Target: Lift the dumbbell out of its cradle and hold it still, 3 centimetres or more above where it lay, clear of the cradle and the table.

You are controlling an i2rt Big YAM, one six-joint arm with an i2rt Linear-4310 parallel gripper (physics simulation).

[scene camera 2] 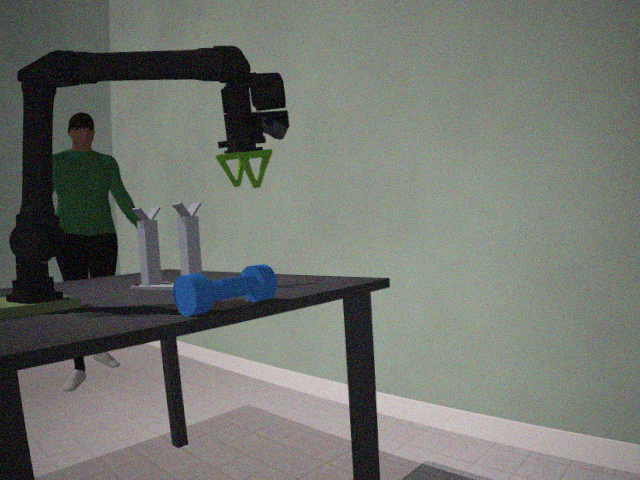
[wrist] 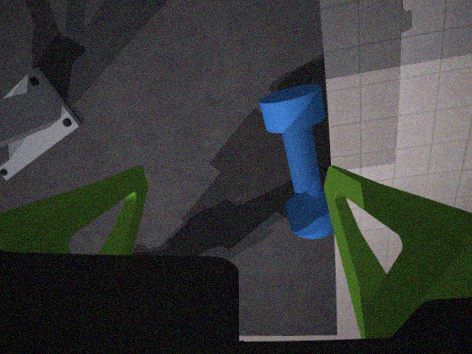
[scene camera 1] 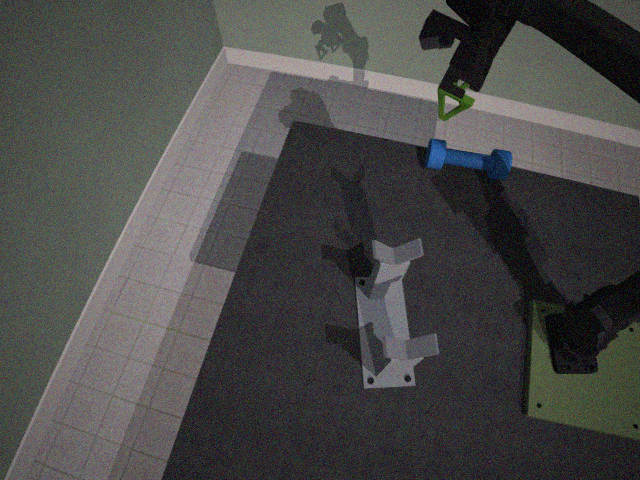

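Where they show: gripper, between the fingertips: [scene camera 2: 246, 187] [wrist: 235, 176] [scene camera 1: 448, 105]; arm's base, origin of its link: [scene camera 2: 34, 300] [scene camera 1: 569, 343].
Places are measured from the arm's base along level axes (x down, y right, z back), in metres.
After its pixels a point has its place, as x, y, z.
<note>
The blue dumbbell [scene camera 1: 465, 159] {-0.029, 0.429, -0.178} [scene camera 2: 227, 288] {-0.018, 0.457, -0.151} [wrist: 301, 157] {-0.034, 0.443, -0.188} lies on its side on the dark table, along the edge and outside the cradle. The pale grey cradle [scene camera 1: 398, 310] {0.013, 0.065, -0.348} [scene camera 2: 149, 253] {-0.075, -0.037, -0.360} [wrist: 41, 141] {0.013, 0.058, -0.347} has two upright posts with V-shaped tops, and its V rests hold no dumbbell. My gripper [scene camera 1: 457, 109] {-0.211, 0.417, -0.271} [scene camera 2: 247, 186] {-0.211, 0.417, -0.271} [wrist: 235, 176] {-0.211, 0.417, -0.271}, with green fingers, is open and empty, high above the table and well above the dumbbell. In the wrist view the dumbbell shows between the fingertips, nearer the right finger, whose tip overlaps its near end in the picture.
The dark table [scene camera 1: 289, 361] {0.021, -0.046, -0.566} [scene camera 2: 330, 285] {0.021, 0.485, -0.468} [wrist: 175, 100] {0.021, 0.306, -0.309} ends right beside the dumbbell, with tiled floor beyond. The green base plate [scene camera 1: 568, 403] {0.000, -0.116, -0.024} [scene camera 2: 31, 311] {0.014, 0.073, 0.042} carries the arm. A person in a green top [scene camera 2: 85, 191] stands behind the table. Arm shadows cross the table.
</note>
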